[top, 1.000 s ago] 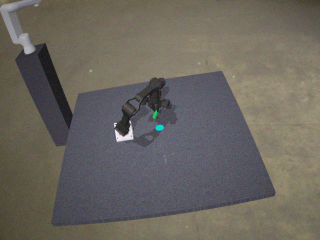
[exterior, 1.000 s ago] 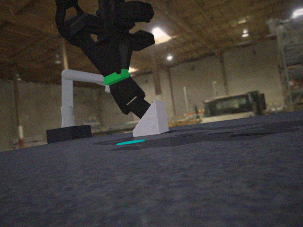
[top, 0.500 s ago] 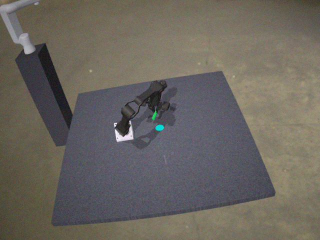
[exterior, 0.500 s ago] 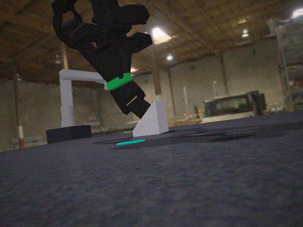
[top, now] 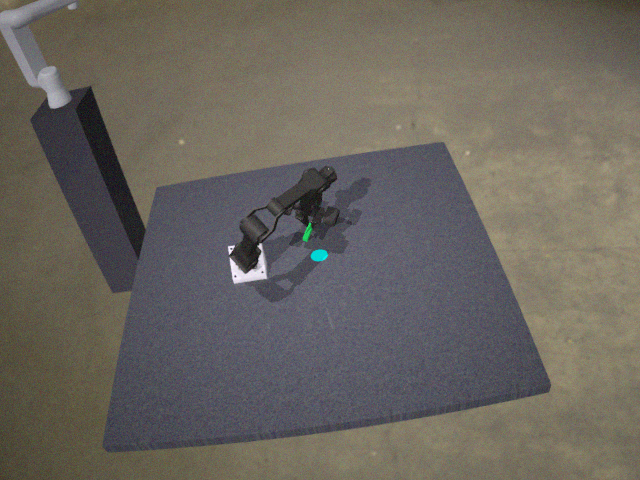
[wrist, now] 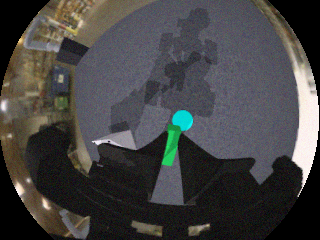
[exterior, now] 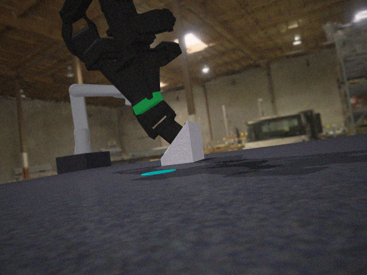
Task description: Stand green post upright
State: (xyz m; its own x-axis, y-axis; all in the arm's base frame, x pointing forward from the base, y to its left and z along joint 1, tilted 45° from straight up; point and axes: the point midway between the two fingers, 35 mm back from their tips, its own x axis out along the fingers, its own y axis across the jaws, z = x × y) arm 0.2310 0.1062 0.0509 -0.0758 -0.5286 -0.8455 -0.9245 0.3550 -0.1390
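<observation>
My gripper tip is 1 cm short of the cyan circle and 13 cm above it. Round my gripper tip: green post: 1 cm behind, 2 cm to the right.
</observation>
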